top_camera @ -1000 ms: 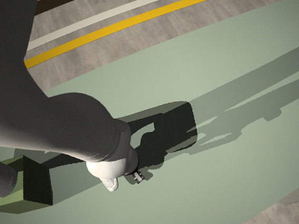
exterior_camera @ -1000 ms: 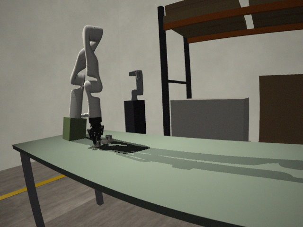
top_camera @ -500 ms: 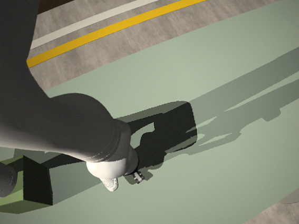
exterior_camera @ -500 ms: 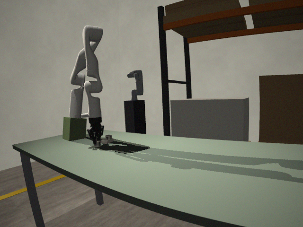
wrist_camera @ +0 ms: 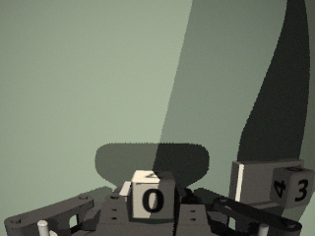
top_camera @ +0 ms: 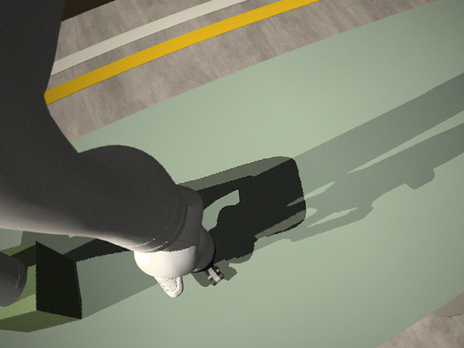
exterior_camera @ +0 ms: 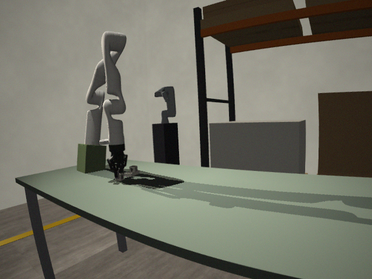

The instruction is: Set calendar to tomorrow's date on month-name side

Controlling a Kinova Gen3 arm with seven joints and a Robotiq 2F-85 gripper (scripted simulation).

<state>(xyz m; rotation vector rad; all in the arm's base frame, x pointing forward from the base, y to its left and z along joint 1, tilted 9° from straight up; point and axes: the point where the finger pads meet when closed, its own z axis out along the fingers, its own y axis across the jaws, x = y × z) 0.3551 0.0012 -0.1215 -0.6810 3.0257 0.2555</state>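
My hand is 10 mm above the white cube. Round my hand: white tray: 50 mm behind, 100 mm to the left, 20 mm below.
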